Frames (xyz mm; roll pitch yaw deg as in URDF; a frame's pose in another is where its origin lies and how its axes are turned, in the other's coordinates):
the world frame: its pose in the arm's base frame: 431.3 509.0 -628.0 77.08 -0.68 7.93
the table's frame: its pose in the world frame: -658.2 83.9 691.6 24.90 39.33 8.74
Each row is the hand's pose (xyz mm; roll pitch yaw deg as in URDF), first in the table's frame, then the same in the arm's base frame.
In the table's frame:
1: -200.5 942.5 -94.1 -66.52 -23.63 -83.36
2: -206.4 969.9 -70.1 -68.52 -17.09 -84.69
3: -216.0 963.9 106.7 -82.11 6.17 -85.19
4: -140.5 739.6 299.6 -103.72 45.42 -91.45
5: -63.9 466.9 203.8 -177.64 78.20 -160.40
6: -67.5 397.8 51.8 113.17 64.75 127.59
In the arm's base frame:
1: -215.3 -403.8 549.7 -45.54 74.40 -22.74
2: -198.1 -426.6 573.1 -40.90 80.89 -15.48
3: -75.8 -550.4 539.8 83.95 74.39 123.84
4: 87.3 -601.6 286.8 79.31 35.55 140.02
5: 33.4 -456.3 31.0 72.43 -5.08 149.09
6: -89.2 -352.0 -13.4 71.08 -28.66 154.69

